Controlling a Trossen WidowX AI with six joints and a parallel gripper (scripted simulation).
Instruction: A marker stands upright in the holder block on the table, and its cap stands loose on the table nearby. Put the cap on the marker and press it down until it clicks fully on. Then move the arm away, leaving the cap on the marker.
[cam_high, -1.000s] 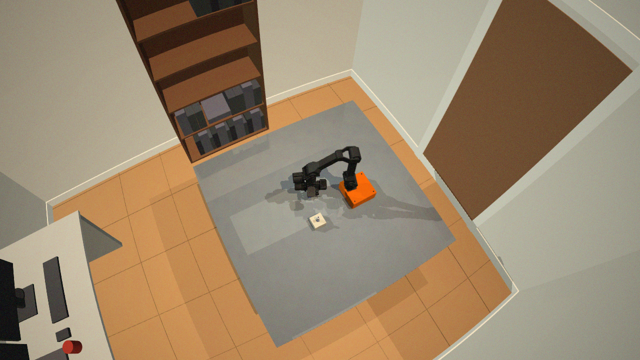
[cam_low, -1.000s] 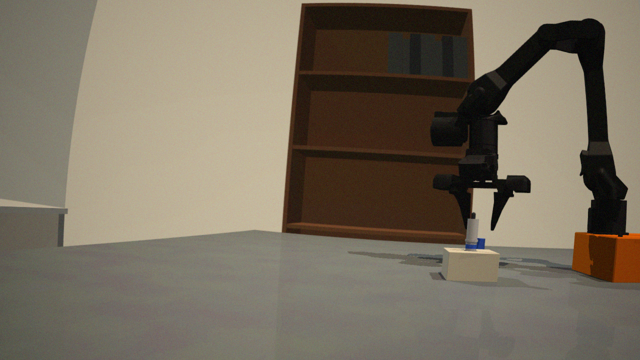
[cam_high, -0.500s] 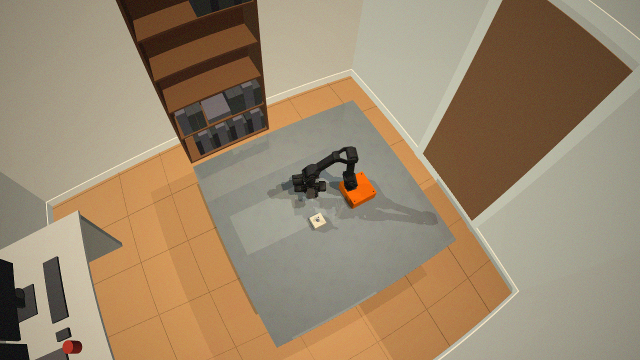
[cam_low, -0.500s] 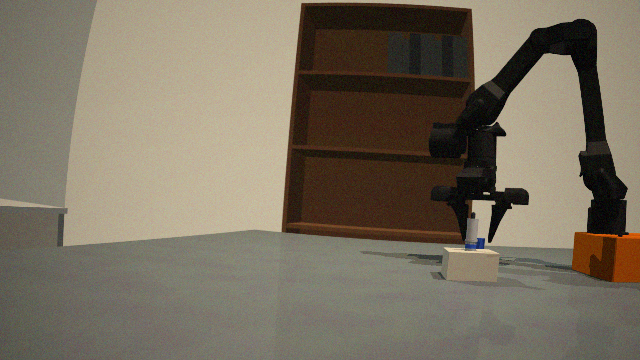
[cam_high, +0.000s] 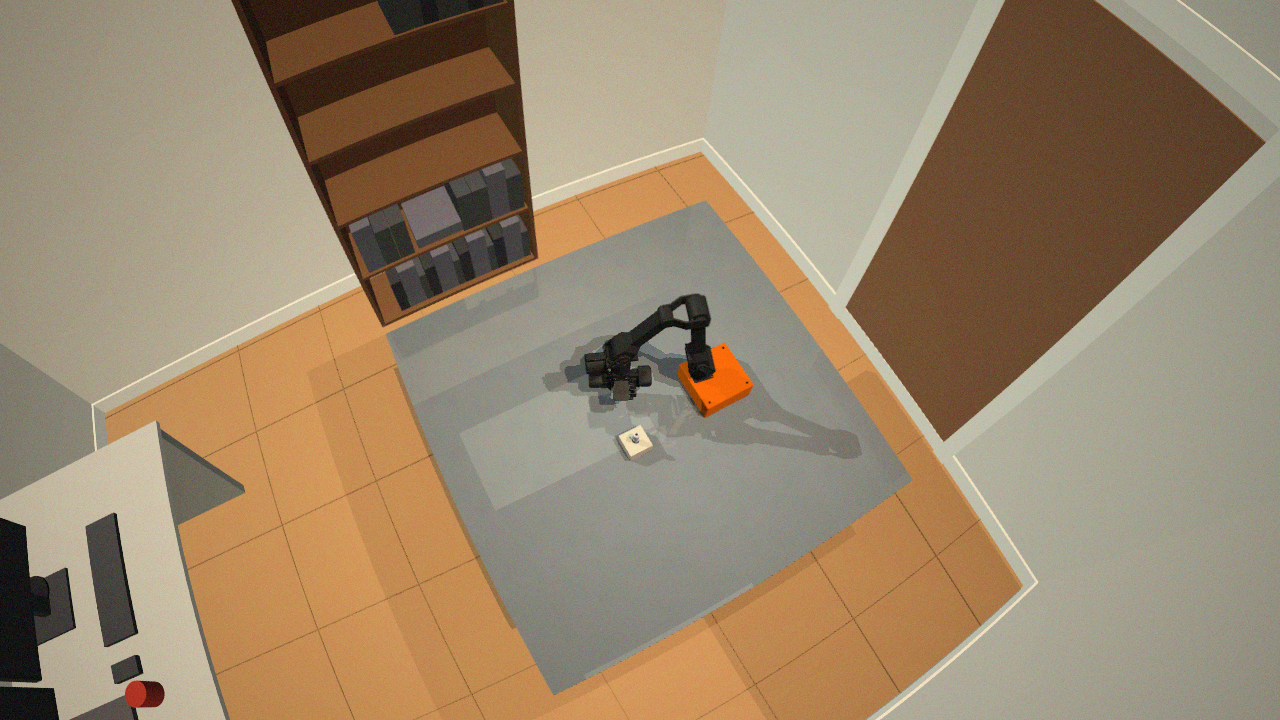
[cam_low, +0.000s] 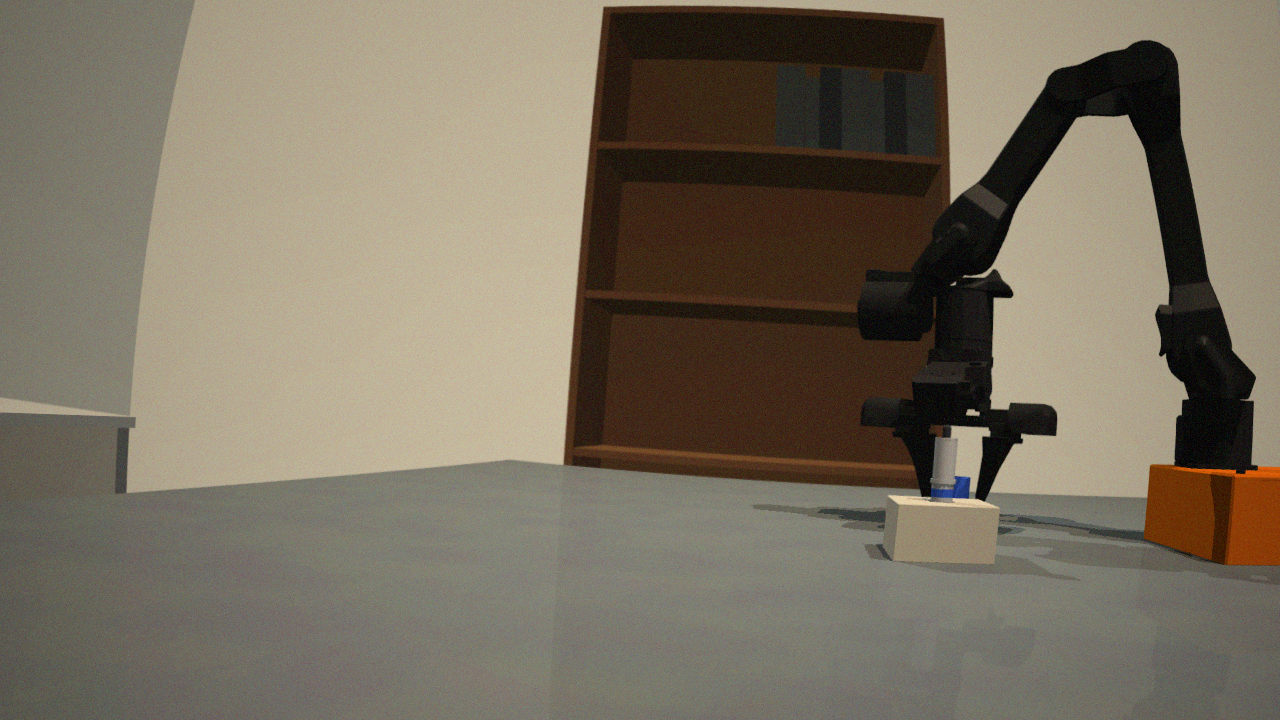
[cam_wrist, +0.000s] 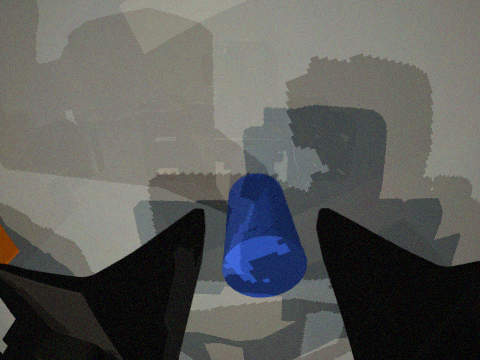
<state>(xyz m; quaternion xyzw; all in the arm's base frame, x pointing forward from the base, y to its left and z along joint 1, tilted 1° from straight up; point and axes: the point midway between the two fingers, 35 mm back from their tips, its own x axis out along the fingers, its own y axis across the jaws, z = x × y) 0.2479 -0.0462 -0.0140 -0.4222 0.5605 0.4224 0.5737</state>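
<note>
The cream holder block lies 19 cm to the left of my gripper tip and 1 cm ahead of it. Round my gripper tip: blue cap: 1 cm above.
</note>
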